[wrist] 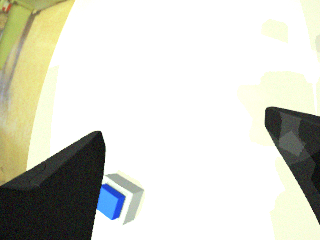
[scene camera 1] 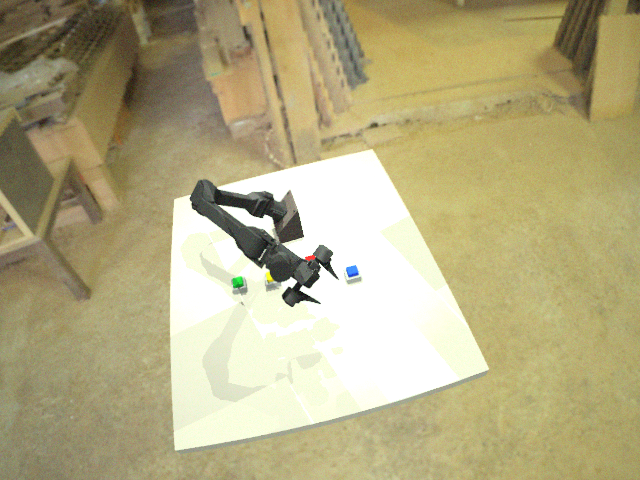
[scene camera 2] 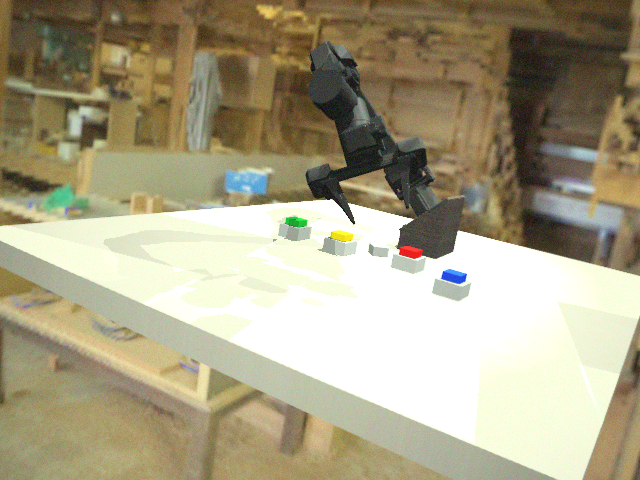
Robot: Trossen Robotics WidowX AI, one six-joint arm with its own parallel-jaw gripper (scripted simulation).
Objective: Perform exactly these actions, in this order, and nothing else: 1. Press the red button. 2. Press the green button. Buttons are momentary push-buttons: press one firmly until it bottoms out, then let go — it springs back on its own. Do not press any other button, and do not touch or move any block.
Path:
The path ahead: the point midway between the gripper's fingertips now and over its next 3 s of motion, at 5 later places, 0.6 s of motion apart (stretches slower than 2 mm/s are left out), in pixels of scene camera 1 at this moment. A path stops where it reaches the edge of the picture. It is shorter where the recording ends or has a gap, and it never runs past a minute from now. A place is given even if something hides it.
The gripper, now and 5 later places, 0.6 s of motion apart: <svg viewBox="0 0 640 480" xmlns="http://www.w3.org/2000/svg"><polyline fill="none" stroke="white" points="329,291 314,245 309,252 310,255 311,260 310,258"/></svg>

